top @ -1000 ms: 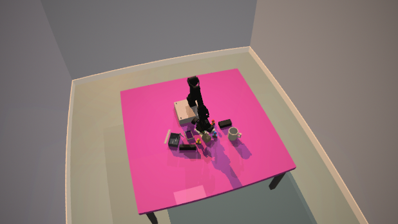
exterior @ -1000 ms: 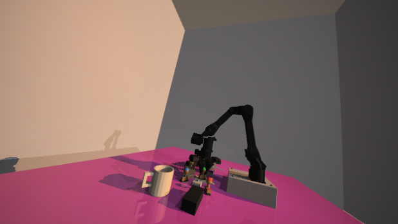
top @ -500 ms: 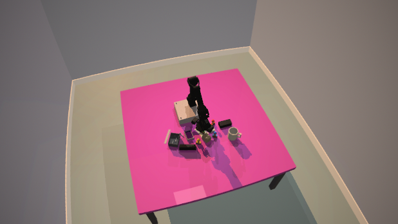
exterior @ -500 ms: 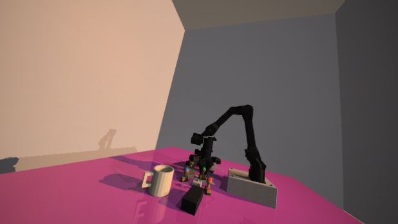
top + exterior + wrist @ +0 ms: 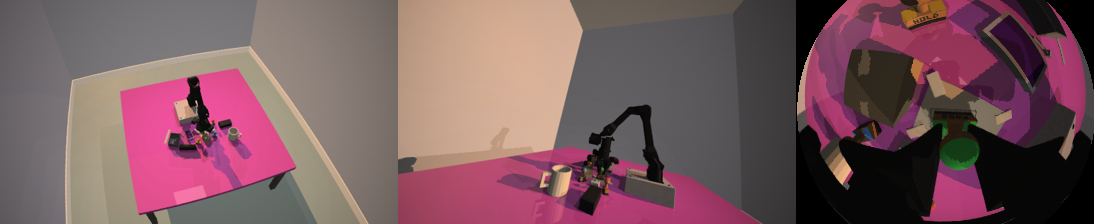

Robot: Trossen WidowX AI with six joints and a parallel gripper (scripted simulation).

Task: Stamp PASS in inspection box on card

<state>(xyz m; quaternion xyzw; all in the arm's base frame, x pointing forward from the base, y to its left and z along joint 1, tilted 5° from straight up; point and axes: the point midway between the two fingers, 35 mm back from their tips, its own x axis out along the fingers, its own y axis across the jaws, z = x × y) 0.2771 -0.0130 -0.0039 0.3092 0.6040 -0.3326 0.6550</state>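
Right now the green-knobbed stamp is right at my gripper tip. From my gripper tip the other things lie so: blue-knobbed stamp (80 mm to the left, 80 mm ahead); white card (30 mm below, 10 mm behind); tan block (80 mm ahead, 10 mm to the left).
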